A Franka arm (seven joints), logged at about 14 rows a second.
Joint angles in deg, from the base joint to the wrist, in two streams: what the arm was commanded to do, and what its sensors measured. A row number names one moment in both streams.
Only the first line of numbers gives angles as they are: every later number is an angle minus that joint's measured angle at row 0.
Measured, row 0: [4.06 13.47 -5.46 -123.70 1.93 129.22 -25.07]
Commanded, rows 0 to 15: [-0.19 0.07 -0.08 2.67 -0.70 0.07 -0.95]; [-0.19 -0.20 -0.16 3.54 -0.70 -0.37 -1.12]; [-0.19 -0.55 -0.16 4.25 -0.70 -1.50 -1.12]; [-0.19 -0.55 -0.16 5.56 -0.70 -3.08 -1.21]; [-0.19 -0.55 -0.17 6.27 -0.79 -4.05 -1.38]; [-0.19 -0.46 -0.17 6.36 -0.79 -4.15 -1.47]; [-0.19 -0.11 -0.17 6.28 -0.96 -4.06 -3.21]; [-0.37 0.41 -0.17 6.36 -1.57 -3.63 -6.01]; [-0.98 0.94 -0.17 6.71 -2.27 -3.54 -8.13]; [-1.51 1.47 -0.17 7.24 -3.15 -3.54 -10.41]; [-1.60 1.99 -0.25 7.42 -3.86 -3.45 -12.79]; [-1.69 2.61 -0.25 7.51 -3.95 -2.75 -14.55]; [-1.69 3.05 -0.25 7.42 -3.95 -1.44 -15.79]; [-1.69 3.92 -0.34 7.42 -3.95 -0.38 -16.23]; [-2.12 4.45 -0.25 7.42 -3.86 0.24 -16.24]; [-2.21 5.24 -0.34 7.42 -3.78 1.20 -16.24]
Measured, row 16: [-1.44 3.19 -0.54 6.04 -3.09 -0.10 -15.01]
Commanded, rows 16 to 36: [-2.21 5.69 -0.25 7.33 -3.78 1.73 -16.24]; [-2.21 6.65 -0.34 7.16 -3.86 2.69 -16.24]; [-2.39 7.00 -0.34 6.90 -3.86 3.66 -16.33]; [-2.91 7.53 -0.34 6.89 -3.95 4.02 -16.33]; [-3.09 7.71 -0.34 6.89 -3.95 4.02 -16.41]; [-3.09 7.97 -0.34 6.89 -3.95 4.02 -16.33]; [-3.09 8.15 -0.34 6.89 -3.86 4.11 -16.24]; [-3.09 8.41 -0.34 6.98 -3.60 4.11 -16.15]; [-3.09 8.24 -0.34 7.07 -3.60 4.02 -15.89]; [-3.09 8.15 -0.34 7.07 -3.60 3.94 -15.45]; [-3.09 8.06 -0.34 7.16 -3.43 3.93 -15.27]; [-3.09 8.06 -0.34 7.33 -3.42 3.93 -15.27]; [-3.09 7.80 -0.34 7.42 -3.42 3.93 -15.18]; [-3.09 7.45 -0.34 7.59 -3.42 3.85 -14.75]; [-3.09 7.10 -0.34 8.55 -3.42 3.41 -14.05]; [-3.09 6.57 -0.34 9.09 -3.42 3.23 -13.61]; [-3.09 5.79 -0.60 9.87 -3.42 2.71 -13.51]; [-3.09 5.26 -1.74 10.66 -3.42 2.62 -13.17]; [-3.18 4.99 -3.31 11.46 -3.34 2.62 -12.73]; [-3.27 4.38 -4.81 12.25 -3.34 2.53 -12.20]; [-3.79 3.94 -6.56 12.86 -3.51 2.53 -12.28]
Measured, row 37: [-2.80 5.81 -3.98 11.76 -3.17 3.71 -12.93]
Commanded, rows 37 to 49: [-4.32 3.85 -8.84 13.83 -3.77 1.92 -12.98]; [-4.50 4.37 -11.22 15.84 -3.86 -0.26 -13.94]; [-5.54 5.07 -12.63 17.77 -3.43 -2.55 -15.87]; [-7.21 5.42 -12.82 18.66 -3.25 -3.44 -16.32]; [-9.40 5.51 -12.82 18.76 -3.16 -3.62 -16.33]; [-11.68 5.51 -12.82 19.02 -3.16 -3.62 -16.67]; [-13.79 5.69 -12.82 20.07 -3.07 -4.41 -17.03]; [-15.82 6.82 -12.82 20.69 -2.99 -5.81 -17.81]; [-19.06 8.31 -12.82 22.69 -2.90 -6.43 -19.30]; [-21.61 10.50 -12.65 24.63 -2.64 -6.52 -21.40]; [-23.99 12.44 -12.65 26.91 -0.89 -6.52 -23.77]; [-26.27 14.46 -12.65 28.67 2.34 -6.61 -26.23]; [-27.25 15.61 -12.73 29.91 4.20 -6.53 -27.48]
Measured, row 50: [-24.11 10.75 -13.40 23.81 0.39 -4.85 -24.06]
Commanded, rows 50 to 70: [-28.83 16.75 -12.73 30.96 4.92 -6.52 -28.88]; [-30.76 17.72 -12.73 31.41 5.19 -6.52 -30.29]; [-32.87 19.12 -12.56 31.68 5.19 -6.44 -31.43]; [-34.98 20.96 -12.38 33.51 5.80 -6.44 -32.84]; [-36.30 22.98 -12.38 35.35 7.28 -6.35 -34.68]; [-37.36 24.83 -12.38 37.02 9.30 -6.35 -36.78]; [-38.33 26.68 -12.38 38.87 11.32 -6.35 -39.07]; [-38.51 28.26 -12.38 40.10 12.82 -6.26 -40.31]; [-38.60 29.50 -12.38 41.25 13.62 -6.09 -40.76]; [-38.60 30.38 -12.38 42.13 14.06 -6.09 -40.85]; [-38.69 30.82 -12.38 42.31 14.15 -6.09 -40.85]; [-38.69 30.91 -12.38 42.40 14.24 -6.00 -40.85]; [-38.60 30.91 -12.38 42.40 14.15 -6.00 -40.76]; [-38.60 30.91 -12.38 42.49 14.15 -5.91 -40.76]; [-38.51 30.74 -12.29 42.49 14.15 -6.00 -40.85]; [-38.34 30.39 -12.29 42.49 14.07 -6.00 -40.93]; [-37.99 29.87 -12.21 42.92 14.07 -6.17 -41.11]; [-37.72 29.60 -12.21 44.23 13.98 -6.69 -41.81]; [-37.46 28.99 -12.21 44.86 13.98 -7.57 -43.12]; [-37.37 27.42 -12.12 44.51 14.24 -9.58 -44.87]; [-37.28 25.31 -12.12 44.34 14.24 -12.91 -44.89]
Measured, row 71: [-37.31 29.31 -12.21 44.71 12.93 -7.88 -42.27]
